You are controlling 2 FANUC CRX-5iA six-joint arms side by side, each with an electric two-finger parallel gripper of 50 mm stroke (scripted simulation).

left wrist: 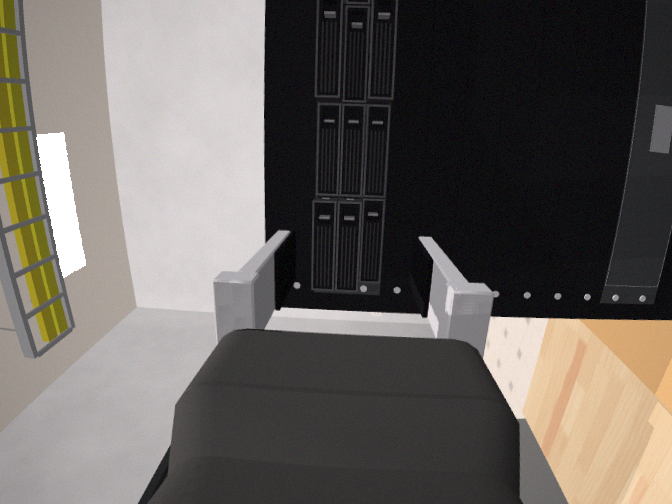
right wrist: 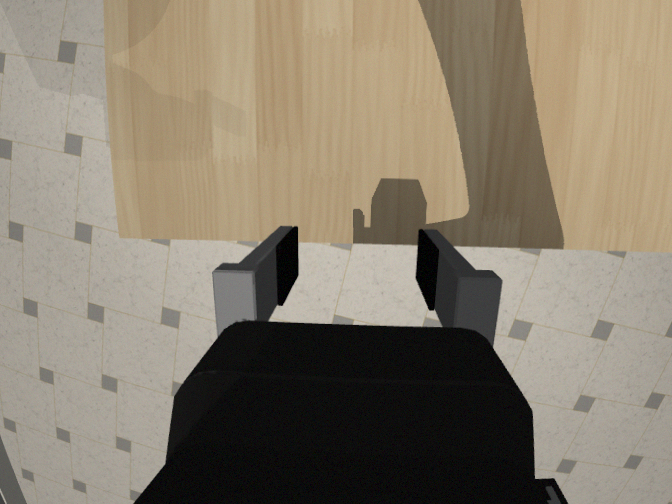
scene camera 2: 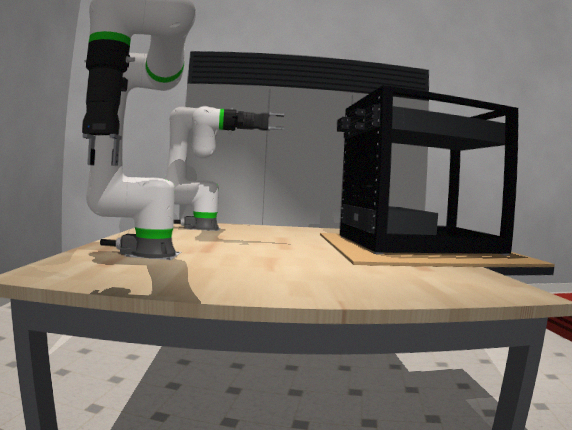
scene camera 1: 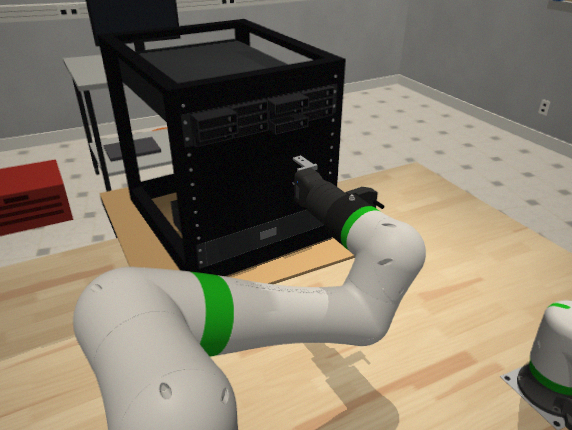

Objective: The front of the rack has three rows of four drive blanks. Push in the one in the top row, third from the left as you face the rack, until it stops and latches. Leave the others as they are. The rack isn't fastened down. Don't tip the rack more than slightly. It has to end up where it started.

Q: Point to a wooden board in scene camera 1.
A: At 141,247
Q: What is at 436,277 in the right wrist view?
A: My right gripper.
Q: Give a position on a black rack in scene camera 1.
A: At 235,208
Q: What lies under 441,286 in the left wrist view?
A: My left gripper.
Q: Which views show my right gripper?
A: The right wrist view and scene camera 2 only.
